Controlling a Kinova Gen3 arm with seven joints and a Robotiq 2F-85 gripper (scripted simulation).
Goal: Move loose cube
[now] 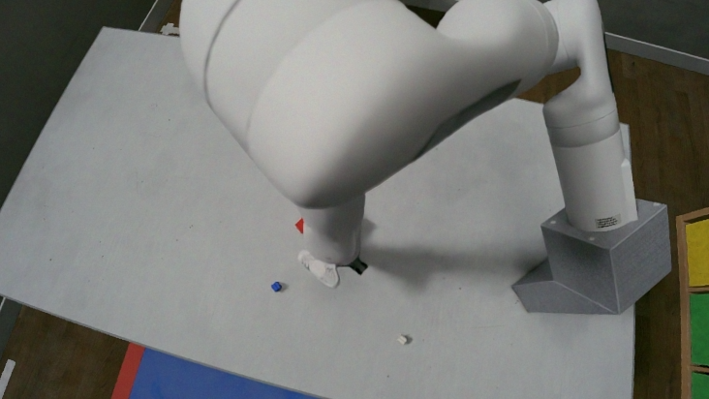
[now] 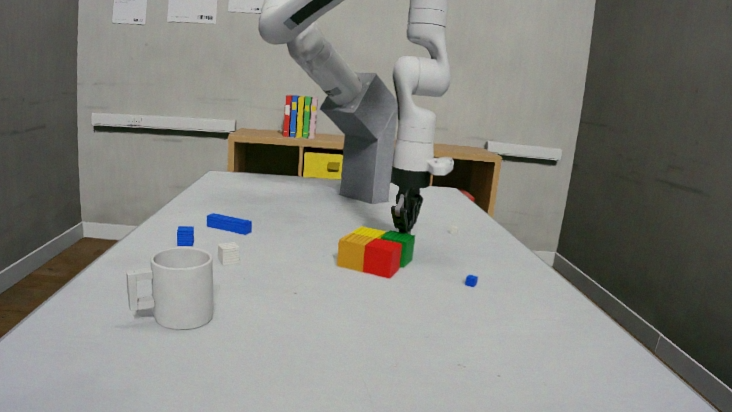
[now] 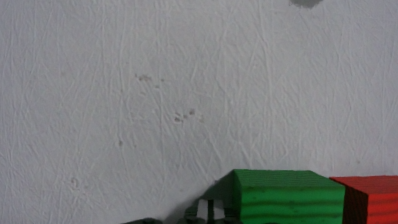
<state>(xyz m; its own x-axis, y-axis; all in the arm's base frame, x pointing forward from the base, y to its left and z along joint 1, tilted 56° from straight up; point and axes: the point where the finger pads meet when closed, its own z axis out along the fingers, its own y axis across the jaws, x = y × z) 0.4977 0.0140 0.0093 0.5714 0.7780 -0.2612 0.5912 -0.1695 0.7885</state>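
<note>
My gripper is now 8 cm to the left of the yellow cube and 1 cm above it. Round my hand: green cube (3 cm ahead, 3 cm to the right, 1 cm below); red cube (7 cm ahead, 7 cm to the right, 1 cm below); orange cube (4 cm ahead, 11 cm to the right, 1 cm below).
</note>
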